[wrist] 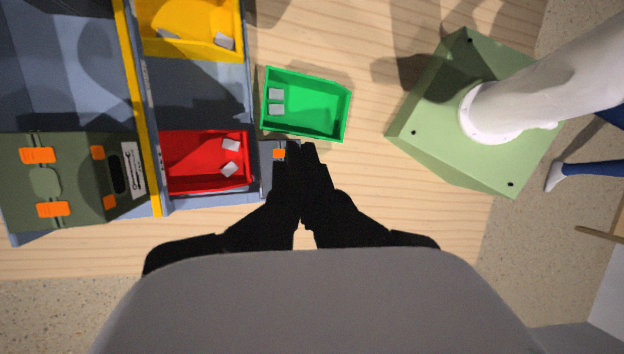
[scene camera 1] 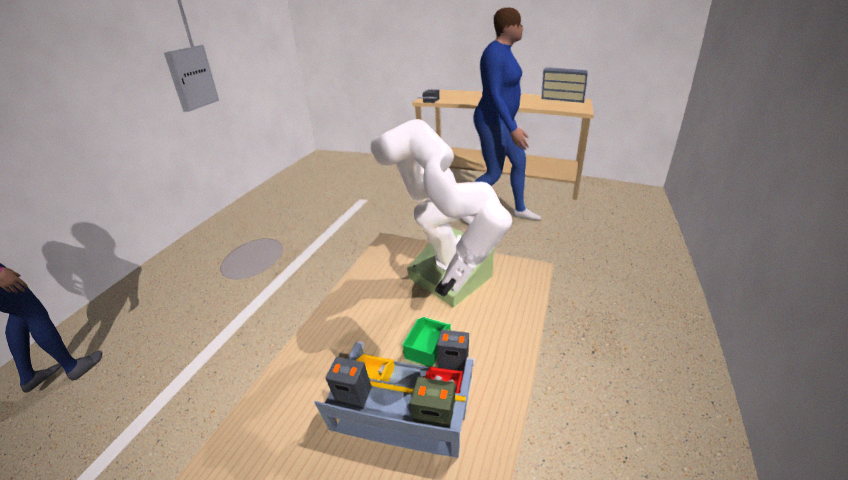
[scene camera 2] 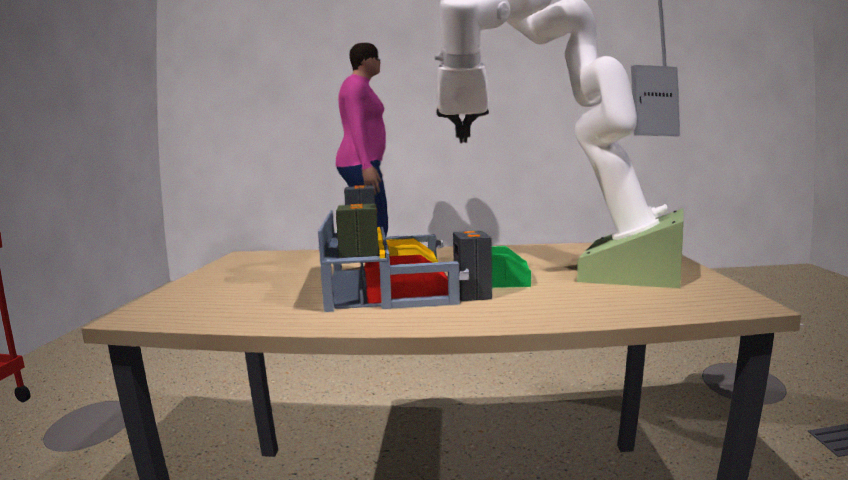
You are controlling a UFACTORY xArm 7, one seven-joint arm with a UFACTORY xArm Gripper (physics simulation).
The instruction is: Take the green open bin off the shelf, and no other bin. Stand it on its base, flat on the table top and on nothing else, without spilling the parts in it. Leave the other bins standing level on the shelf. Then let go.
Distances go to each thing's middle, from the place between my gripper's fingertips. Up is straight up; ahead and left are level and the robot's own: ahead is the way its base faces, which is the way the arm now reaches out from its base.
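Green open bin (scene camera 1: pixel 424 335): my gripper 29 cm above it, 6 cm past, 8 cm to the left. Red bin (scene camera 2: pixel 436 283): from my hand, 12 cm ahead, 5 cm to the left, 28 cm below.
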